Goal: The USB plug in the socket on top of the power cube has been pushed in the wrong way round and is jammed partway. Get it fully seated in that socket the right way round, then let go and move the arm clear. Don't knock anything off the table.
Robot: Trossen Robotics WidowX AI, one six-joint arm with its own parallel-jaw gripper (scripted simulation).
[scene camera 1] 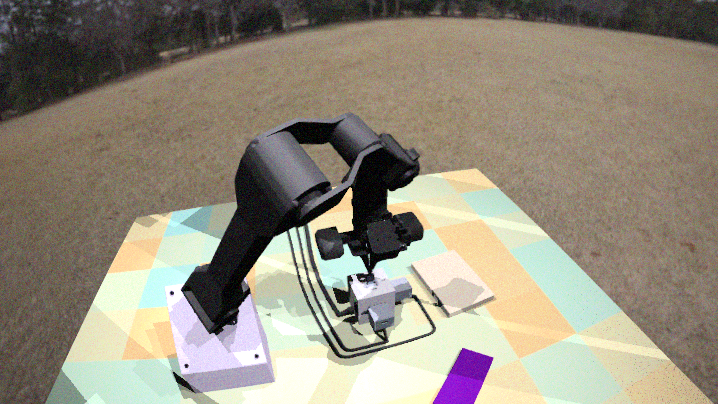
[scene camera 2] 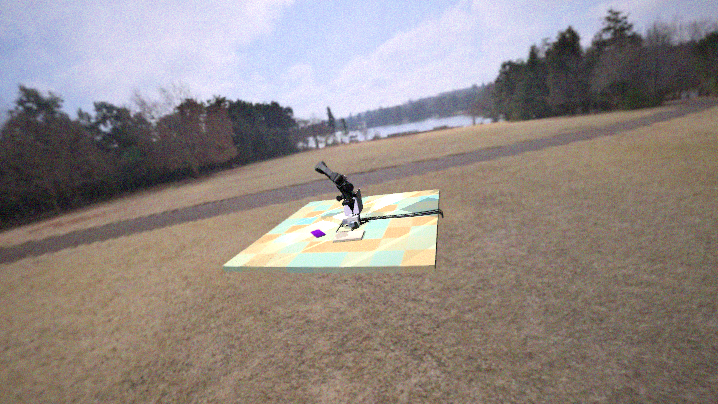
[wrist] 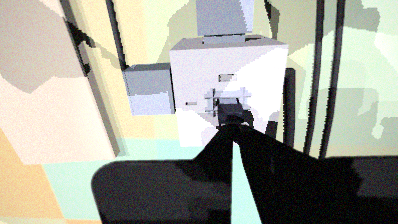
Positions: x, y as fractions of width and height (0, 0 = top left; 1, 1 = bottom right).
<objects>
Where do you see a white power cube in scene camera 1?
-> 0.50, 0.74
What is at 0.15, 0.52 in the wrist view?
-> A pale flat pad.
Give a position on a pale flat pad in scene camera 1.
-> At 0.64, 0.71
</objects>
